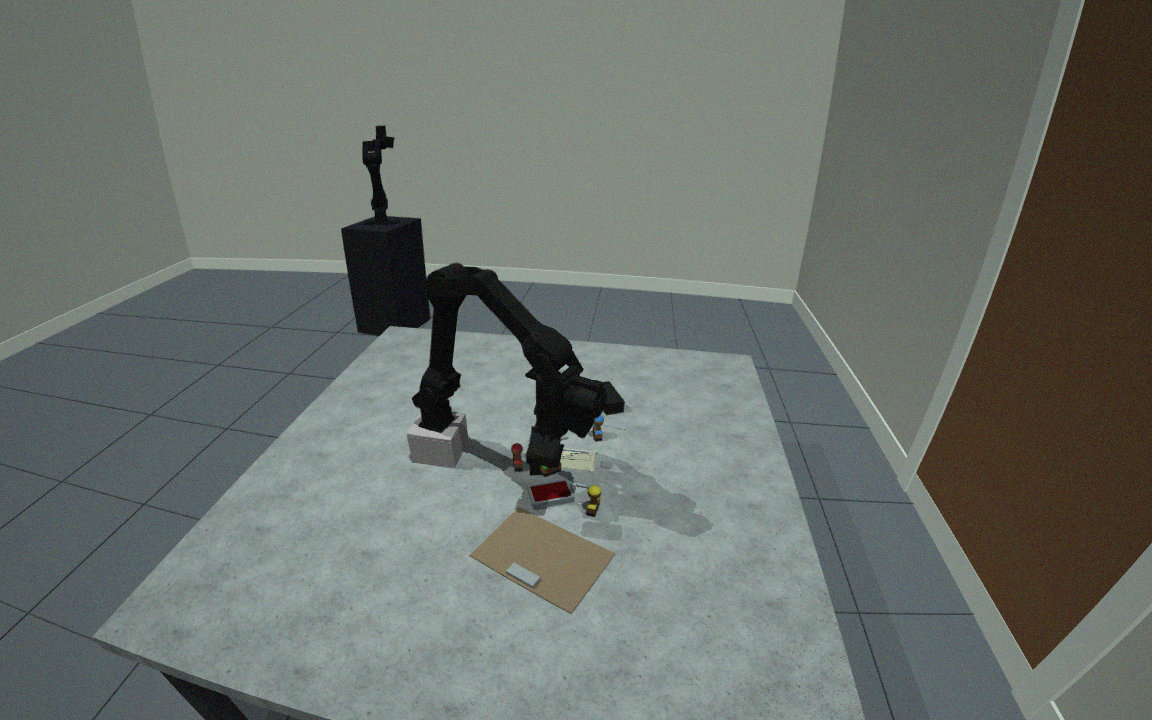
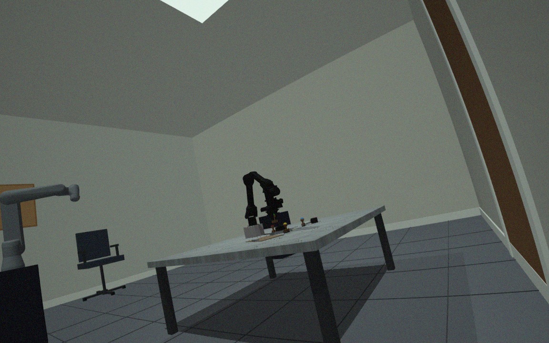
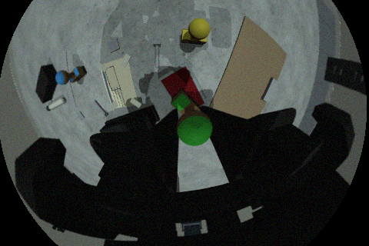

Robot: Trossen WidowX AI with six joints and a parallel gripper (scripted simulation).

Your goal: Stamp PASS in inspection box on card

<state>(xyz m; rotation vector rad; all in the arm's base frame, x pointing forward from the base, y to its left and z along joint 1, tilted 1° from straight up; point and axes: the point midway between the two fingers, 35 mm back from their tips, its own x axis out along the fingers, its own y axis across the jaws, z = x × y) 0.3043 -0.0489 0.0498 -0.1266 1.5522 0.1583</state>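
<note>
Right now the dark red ink pad is 90 mm below my gripper tip. From my gripper tip the other things lie so: green-knobbed stamp (right at my gripper tip); then red-knobbed stamp (110 mm behind, 70 mm to the left, 80 mm below); then yellow-knobbed stamp (100 mm ahead, 10 mm to the right, 80 mm below).
</note>
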